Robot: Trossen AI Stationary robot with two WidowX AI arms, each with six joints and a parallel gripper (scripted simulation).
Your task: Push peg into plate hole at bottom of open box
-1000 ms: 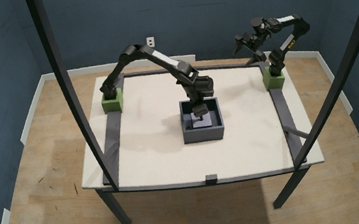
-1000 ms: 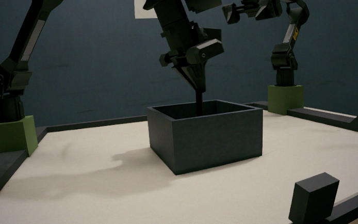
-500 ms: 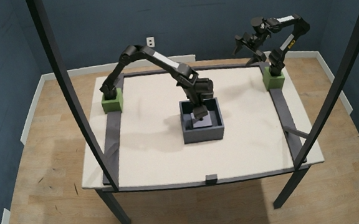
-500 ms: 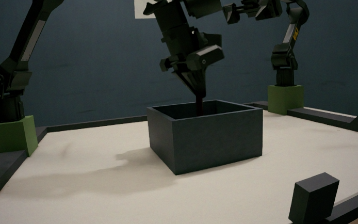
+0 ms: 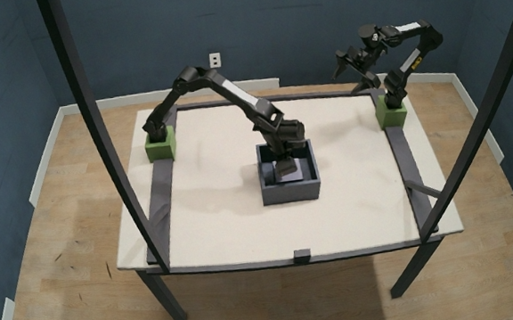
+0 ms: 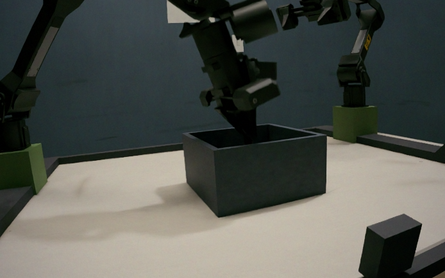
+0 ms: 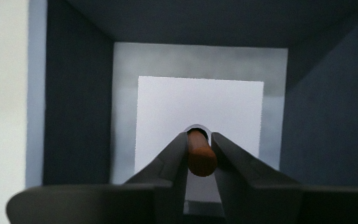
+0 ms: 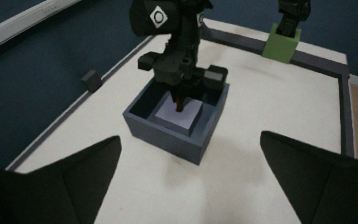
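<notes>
My left hand is 5 cm above the brown peg. The rest, counted from my left hand: grey plate (1 cm to the right, 7 cm below); then box (1 cm to the right, 9 cm below).
</notes>
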